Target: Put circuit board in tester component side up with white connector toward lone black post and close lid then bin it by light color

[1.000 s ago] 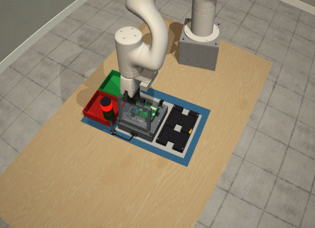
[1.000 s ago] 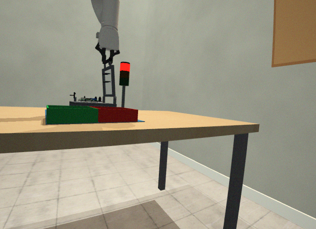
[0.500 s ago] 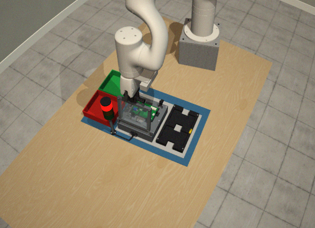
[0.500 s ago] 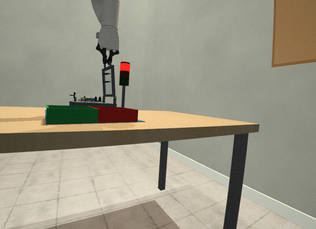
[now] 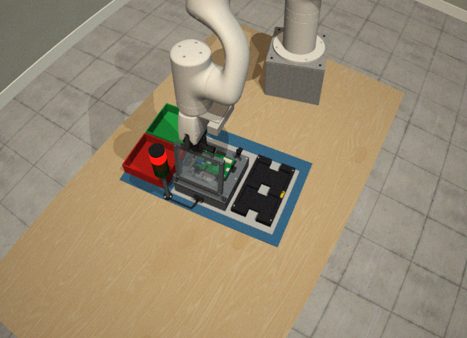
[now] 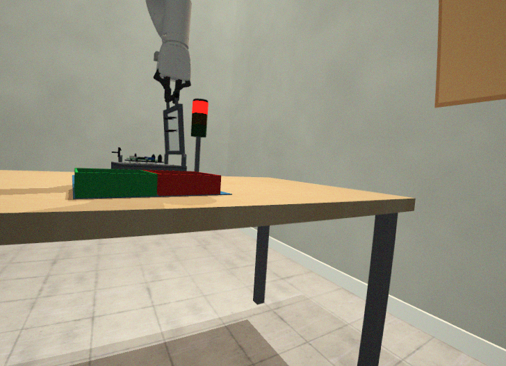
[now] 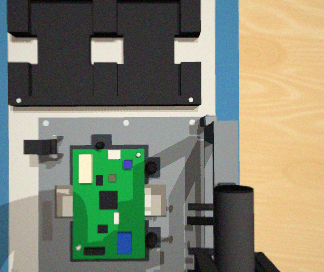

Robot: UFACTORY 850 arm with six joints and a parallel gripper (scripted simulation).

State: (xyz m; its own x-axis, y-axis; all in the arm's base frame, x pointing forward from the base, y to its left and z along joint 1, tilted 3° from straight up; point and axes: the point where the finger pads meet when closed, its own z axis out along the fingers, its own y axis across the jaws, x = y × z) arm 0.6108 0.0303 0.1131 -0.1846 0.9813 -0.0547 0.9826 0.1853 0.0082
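Now: hand 80 mm past the green circuit board, 10 mm to the left of it and 200 mm above it. Round my hand: clear lid 10 mm ahead, 90 mm below; then latch hook 150 mm behind, 30 mm to the left, 190 mm below; then red bin 200 mm to the right, 260 mm below.
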